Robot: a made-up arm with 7 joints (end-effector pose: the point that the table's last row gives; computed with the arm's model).
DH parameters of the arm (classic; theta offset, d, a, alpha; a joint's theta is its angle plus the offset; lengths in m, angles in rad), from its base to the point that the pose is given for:
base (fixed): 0 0 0 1.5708
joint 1: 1.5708 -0.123 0 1.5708
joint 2: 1.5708 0 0 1.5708
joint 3: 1.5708 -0.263 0 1.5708
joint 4: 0 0 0 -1.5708
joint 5: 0 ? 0 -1.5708
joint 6: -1.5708 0 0 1.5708
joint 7: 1.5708 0 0 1.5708
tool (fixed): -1.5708 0 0 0
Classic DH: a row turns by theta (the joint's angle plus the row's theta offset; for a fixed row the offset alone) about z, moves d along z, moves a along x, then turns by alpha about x.
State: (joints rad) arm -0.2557 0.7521 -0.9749 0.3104 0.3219 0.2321 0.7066
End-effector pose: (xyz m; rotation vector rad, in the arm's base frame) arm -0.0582 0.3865 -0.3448 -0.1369 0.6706 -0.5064
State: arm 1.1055 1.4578 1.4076 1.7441 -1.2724 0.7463 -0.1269
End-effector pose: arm -0.1191 0.3732 0.0920 -1.9481 0.3184 -2.2140
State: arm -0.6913 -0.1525 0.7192 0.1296 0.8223 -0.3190 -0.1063
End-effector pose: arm -0.2662 0.0711 -0.3491 0.7257 0.3459 1.4140
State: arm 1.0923 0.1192 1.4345 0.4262 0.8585 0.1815 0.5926
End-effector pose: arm 0.3731 0.2470 -0.1822 -1.4939 -1.7934 1.7835
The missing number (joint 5, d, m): -0.18
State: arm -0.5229 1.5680 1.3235 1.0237 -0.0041 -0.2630 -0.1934
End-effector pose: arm 0.1065 0.4801 0.1095 1.9183 -1.6631 -0.2952
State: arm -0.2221 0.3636 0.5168 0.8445 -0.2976 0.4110 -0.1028
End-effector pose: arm 0.0406 0.3212 -0.3515 0.7539 -0.1995 0.1346
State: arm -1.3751 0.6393 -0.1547 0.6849 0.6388 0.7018 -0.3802
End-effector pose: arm -0.3052 0.3490 -0.1752 0.7428 1.3187 -0.1274
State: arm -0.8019 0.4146 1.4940 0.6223 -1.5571 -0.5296 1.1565
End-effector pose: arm -0.2333 0.3836 -0.2369 -0.3310 0.5616 -0.4453
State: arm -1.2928 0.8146 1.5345 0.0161 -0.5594 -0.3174 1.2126
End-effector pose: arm -0.2902 0.4472 -0.0829 -0.0014 0.3045 0.3095
